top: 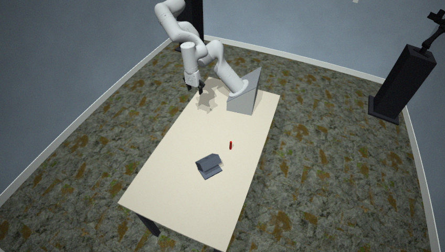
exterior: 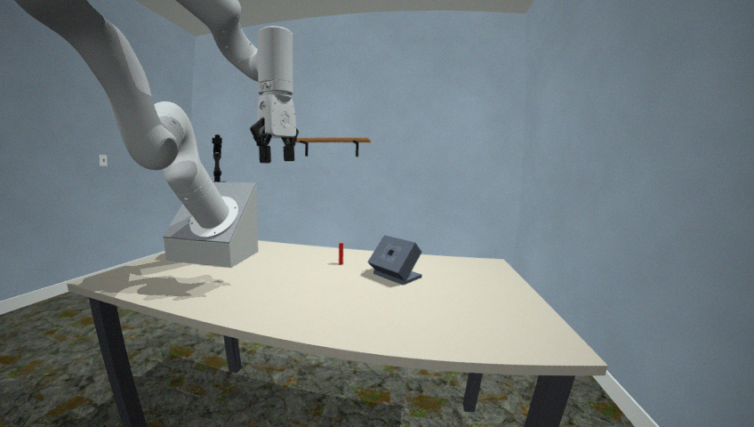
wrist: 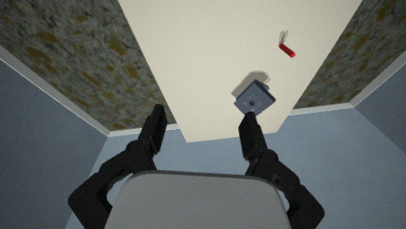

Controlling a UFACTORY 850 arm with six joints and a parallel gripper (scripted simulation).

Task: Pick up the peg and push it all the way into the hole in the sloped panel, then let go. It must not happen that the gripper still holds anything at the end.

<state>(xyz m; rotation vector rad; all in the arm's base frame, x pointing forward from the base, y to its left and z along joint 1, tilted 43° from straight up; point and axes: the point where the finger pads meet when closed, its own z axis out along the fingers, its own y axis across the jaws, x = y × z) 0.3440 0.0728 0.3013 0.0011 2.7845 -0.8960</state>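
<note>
My hand is 32 cm above the red peg, 30 cm to the right of it and 6 cm short of it. Round my hand: grey base plate 36 cm below, 27 cm ahead, 26 cm to the left.
</note>
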